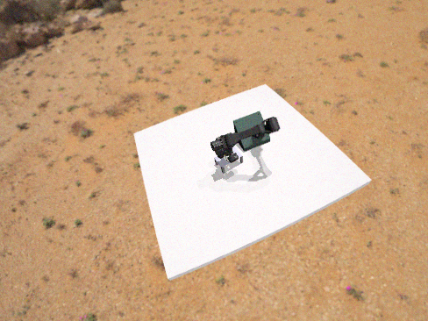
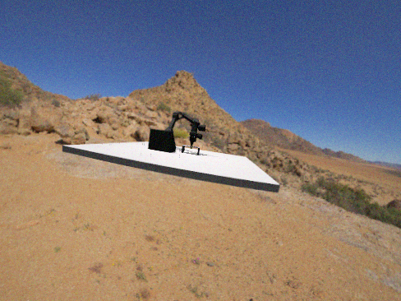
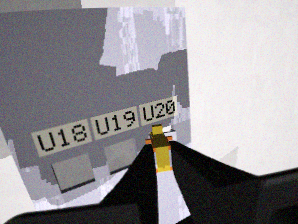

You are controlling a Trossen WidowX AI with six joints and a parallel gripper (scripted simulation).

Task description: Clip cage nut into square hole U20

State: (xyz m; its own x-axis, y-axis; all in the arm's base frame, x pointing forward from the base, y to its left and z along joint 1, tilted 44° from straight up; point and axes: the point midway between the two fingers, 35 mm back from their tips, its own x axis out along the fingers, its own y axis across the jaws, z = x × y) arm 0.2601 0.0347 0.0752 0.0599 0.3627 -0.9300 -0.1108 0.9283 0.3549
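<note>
The cage nut lies 1 cm below my gripper tip.
</note>
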